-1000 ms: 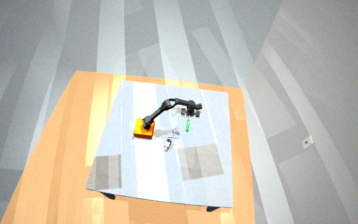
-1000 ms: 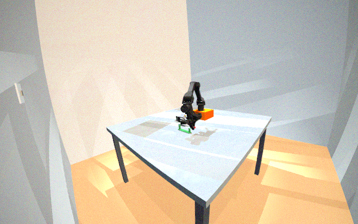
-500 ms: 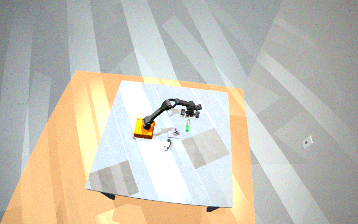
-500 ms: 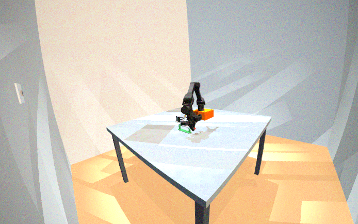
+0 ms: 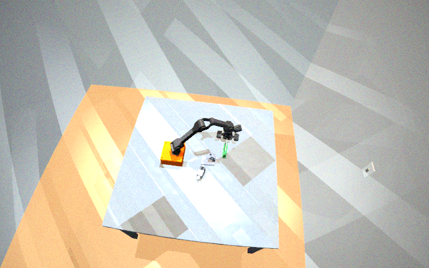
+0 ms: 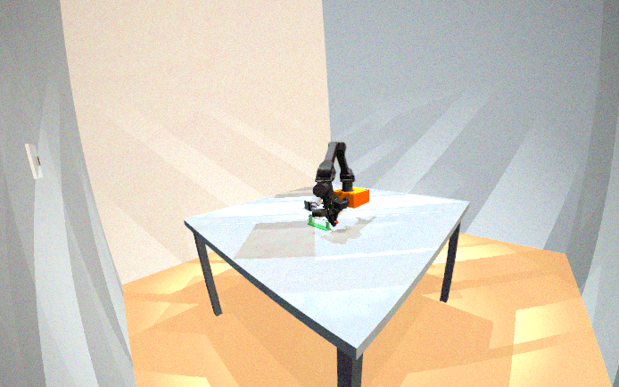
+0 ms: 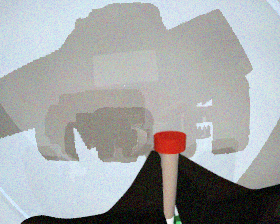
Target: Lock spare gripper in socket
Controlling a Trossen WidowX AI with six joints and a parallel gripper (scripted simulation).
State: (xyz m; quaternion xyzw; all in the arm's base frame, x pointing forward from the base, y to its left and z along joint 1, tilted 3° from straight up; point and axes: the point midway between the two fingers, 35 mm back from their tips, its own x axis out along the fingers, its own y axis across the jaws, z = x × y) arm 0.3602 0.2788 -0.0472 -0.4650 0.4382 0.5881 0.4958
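The green bracket is 10 mm ahead of my gripper tip and 100 mm to the right of it. From my gripper tip the other things lie so: spare gripper (120 mm behind, 380 mm to the right); mount (80 mm behind, 240 mm to the right, 30 mm above).
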